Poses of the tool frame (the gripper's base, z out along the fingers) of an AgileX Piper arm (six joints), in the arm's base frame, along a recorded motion.
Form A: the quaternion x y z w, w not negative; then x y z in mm.
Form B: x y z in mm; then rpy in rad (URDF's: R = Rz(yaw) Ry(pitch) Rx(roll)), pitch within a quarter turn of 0, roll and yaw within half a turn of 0. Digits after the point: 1 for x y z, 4 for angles.
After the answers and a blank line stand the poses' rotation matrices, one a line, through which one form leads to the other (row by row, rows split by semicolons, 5 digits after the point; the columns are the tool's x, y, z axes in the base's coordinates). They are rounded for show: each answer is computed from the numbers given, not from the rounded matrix.
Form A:
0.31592 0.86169 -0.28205 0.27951 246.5 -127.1 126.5
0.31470 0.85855 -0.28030 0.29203 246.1 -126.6 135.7
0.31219 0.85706 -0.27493 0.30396 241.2 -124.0 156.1
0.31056 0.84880 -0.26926 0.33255 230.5 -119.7 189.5
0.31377 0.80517 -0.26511 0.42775 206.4 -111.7 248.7
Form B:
246.5 -127.1 126.5 -2.7171 0.7207 2.6008
246.1 -126.6 135.7 -2.7250 0.7449 2.6037
241.2 -124.0 156.1 -2.7407 0.7652 2.6061
230.5 -119.7 189.5 -2.7652 0.8209 2.6055
206.4 -111.7 248.7 -2.8308 1.0259 2.5744

-0.64413 0.70213 0.30349; 0.38678 0.64128 -0.66269; -0.65992 -0.30948 -0.68464
-0.63136 0.70409 0.32503; 0.37666 0.64479 -0.66511; -0.67787 -0.29750 -0.67230
-0.62029 0.70227 0.34937; 0.36800 0.65390 -0.66105; -0.69269 -0.28148 -0.66404
-0.58593 0.70629 0.39729; 0.34812 0.66210 -0.66365; -0.73178 -0.25054 -0.63382
-0.43716 0.73208 0.52245; 0.27847 0.66253 -0.69534; -0.85519 -0.15849 -0.49350

